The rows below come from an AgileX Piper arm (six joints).
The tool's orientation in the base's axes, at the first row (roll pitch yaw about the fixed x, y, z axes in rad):
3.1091, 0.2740, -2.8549
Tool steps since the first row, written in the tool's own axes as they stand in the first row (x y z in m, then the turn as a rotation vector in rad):
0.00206, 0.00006, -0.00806, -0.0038, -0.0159, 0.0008
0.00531, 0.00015, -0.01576, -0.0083, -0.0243, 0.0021
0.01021, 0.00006, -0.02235, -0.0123, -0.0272, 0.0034
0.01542, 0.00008, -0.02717, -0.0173, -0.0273, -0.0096
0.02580, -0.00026, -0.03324, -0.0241, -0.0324, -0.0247
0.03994, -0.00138, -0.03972, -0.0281, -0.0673, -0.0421
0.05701, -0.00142, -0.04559, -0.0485, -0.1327, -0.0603
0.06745, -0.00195, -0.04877, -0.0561, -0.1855, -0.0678
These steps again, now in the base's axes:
-0.00394, -0.00137, 0.00720, 0.0083, -0.0141, -0.0002
-0.00889, -0.00300, 0.01373, 0.0153, -0.0207, -0.0005
-0.01504, -0.00513, 0.01874, 0.0201, -0.0223, -0.0008
-0.02106, -0.00705, 0.02197, 0.0215, -0.0224, 0.0131
-0.03207, -0.01085, 0.02499, 0.0255, -0.0271, 0.0293
-0.04642, -0.01647, 0.02737, 0.0350, -0.0612, 0.0460
-0.06364, -0.02178, 0.02840, 0.0683, -0.1202, 0.0670
-0.07392, -0.02548, 0.02861, 0.0888, -0.1694, 0.0746

